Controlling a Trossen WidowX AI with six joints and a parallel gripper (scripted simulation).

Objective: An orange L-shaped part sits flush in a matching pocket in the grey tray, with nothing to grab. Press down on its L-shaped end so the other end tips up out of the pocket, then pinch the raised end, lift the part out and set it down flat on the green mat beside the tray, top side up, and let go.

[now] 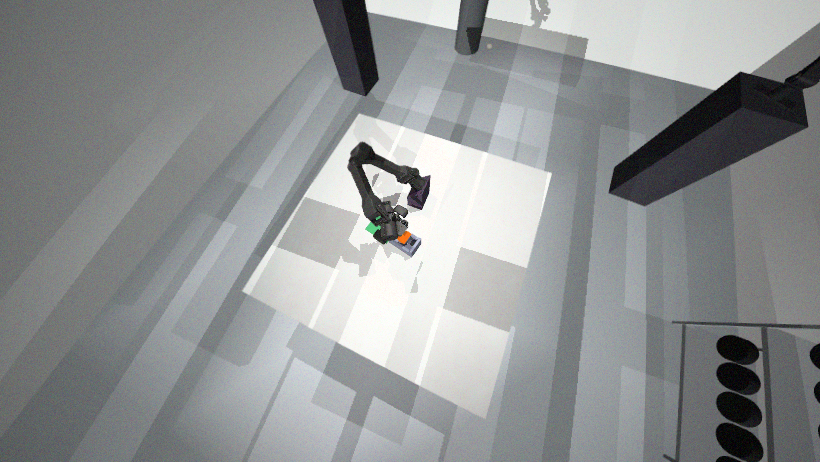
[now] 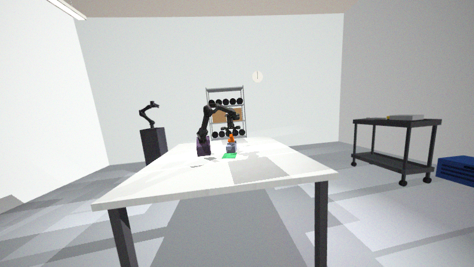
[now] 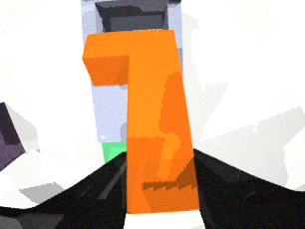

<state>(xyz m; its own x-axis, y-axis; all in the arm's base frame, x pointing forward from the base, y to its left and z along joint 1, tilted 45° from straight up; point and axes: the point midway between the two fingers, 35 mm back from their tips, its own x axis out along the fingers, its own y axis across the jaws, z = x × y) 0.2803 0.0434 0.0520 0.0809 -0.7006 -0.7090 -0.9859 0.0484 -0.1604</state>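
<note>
Now: the green mat 3 cm behind my gripper tip, 11 cm to the right of it and 17 cm below it. Round my gripper tip: orange L-shaped part 1 cm behind, 3 cm to the left, 3 cm below.
</note>
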